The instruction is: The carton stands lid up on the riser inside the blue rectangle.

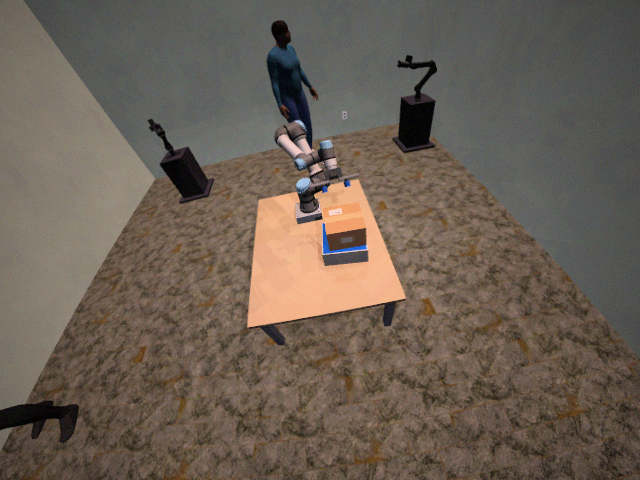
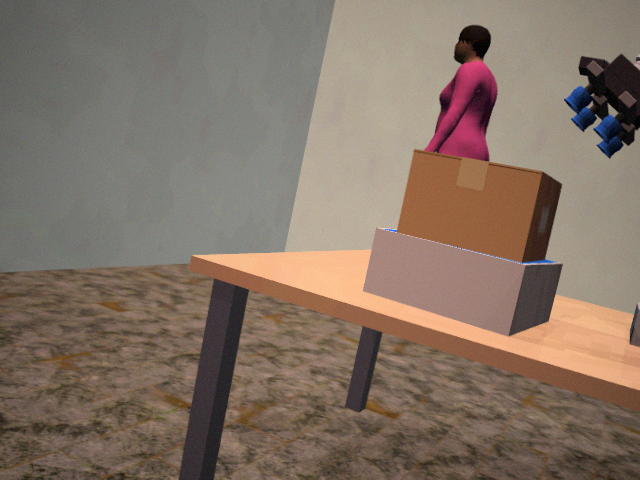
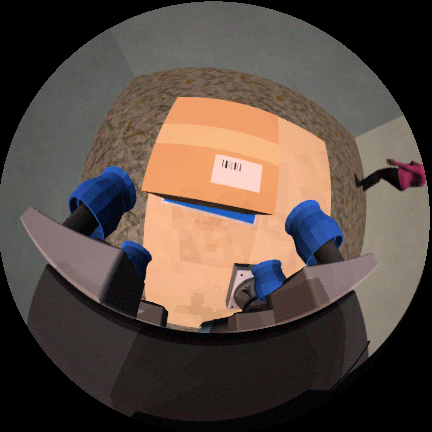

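The brown carton (image 1: 346, 236) (image 2: 467, 206) (image 3: 200, 157) stands upright, its taped and labelled top facing up. It rests on the grey riser (image 1: 345, 257) (image 2: 439, 281). The blue rectangle (image 1: 326, 248) (image 3: 240, 217) on the riser's top shows as strips along parts of the carton's base; the rest is hidden under or behind the carton. My gripper (image 1: 336, 186) (image 2: 594, 121) (image 3: 206, 240) is open, with nothing on its blue suction cups. It hangs tilted in the air, higher than the carton's top and apart from it, towards the arm-base end of the table.
The wooden table (image 1: 284, 289) (image 2: 289, 273) bears the riser and the arm's base (image 1: 308, 212) (image 3: 240, 290). A person in pink (image 2: 467, 108) (image 3: 411, 175) stands beyond the table. A person in teal (image 1: 286, 72) stands behind the arm. Two dark pedestals (image 1: 184, 173) (image 1: 416, 122) carry small black arms.
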